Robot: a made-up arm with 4 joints.
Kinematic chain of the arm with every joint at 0, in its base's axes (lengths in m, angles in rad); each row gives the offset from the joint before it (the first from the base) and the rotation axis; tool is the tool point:
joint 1: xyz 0 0 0.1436 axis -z
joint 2: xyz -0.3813 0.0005 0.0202 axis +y
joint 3: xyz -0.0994 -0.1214 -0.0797 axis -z
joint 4: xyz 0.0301 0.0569 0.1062 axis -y
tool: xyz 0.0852 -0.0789 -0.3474
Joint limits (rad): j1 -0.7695..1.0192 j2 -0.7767..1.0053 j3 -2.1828..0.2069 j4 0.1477..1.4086
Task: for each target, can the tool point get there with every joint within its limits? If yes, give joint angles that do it. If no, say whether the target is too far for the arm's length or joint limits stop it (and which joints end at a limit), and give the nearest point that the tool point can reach.
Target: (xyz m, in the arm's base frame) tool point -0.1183 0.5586 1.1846
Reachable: no: too far | nearest point -0.1118 0.5280 0.4493 | short by 0.736 m
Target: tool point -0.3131 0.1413 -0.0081
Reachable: yes | joints -0.0140 0.3650 -0.9298 0.8603
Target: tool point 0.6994 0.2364 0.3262
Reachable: no: joint limits stop it (at a limit: joint 1, joint 4) | nearest point 0.0335 0.3075 0.2045 | short by 0.681 m
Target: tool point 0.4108 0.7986 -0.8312
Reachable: no: too far | nearest point -0.1016 0.4783 -0.1443 | short by 0.915 m
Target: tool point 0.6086 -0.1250 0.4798
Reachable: no: joint limits stop it (at a limit: joint 1, joint 3, joint 4) | nearest point 0.0650 -0.2459 0.2748 | short by 0.593 m
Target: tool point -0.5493 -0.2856 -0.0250
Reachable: yes | joints -0.6323 0.5378 -1.6823 0.2998
